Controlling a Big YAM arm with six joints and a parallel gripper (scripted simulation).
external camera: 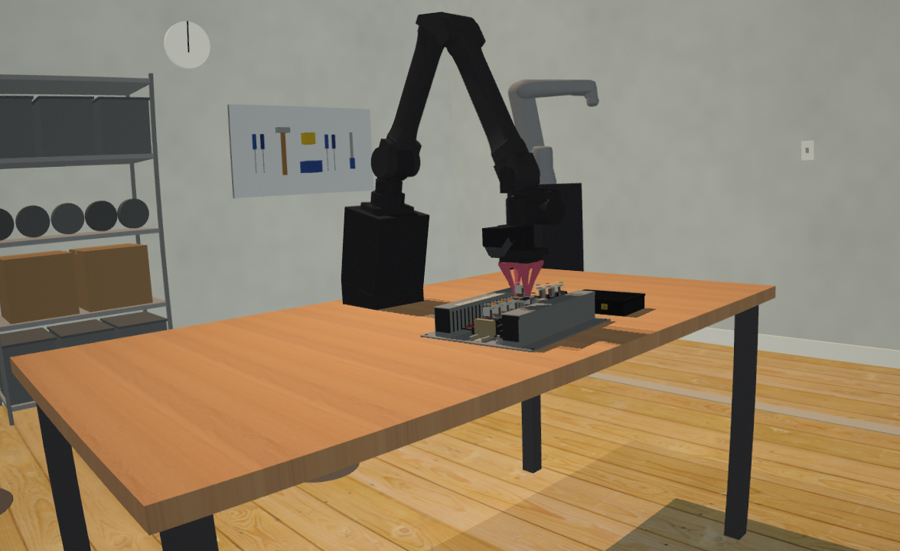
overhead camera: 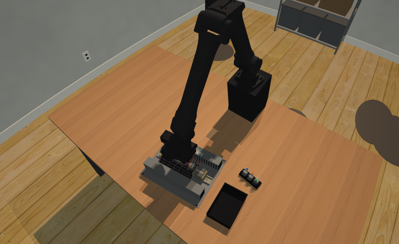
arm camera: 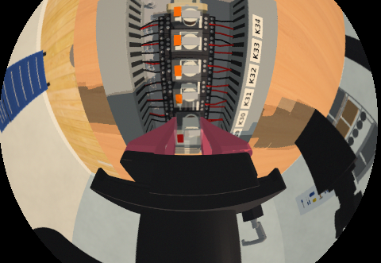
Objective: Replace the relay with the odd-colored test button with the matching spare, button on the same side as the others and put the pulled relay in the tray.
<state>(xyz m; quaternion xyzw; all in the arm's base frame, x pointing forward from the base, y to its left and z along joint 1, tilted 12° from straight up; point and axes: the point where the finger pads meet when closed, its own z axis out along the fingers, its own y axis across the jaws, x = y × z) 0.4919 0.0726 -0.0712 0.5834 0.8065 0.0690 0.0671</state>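
The black tray lies 250 mm to the left of my hand, 60 mm below it and 10 mm behind it. Also, from my hand: blue-button relay 200 mm to the left, 180 mm behind, 50 mm below; then black spare holder 230 mm to the left, 180 mm behind, 70 mm below; then grey relay panel 70 mm below, 20 mm to the right, 10 mm ahead.
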